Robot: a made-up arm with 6 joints.
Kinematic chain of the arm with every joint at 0, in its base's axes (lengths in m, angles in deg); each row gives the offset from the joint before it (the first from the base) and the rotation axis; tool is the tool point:
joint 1: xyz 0 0 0.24 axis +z
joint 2: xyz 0 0.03 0 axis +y
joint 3: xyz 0 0 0.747 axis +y
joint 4: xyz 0 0 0.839 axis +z
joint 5: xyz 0 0 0 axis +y
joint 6: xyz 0 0 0.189 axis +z
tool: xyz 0 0 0
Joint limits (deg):
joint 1: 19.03..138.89
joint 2: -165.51..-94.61
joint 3: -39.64..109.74
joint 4: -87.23..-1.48
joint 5: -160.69..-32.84
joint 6: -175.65..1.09
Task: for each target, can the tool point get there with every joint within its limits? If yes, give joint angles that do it. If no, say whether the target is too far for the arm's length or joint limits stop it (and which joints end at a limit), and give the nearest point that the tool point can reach.
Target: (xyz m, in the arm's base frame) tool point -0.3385 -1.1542 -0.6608
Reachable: yes | joints 76.95 -129.94 18.01 -14.08 -121.59 -91.09
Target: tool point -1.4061 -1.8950 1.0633
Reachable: no: too far | nearest point -0.9684 -1.3051 0.6614 | short by 0.837 m
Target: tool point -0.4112 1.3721 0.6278
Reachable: no: joint limits stop it (at a limit: joint 1, joint 2, joint 3, joint 4) | nearest point -0.5825 0.0285 0.9662 | short by 1.396 m
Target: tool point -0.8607 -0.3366 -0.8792
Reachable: yes | joints 29.97 -141.23 5.73 -61.76 -139.41 -145.00
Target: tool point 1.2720 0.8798 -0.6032
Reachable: no: joint limits stop it (at a limit: joint 2, joint 3) | nearest point 0.2826 0.1955 -1.1630 | short by 1.327 m
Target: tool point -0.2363 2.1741 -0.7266
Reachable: no: too far | nearest point -0.0384 0.3533 -1.1958 | short by 1.891 m
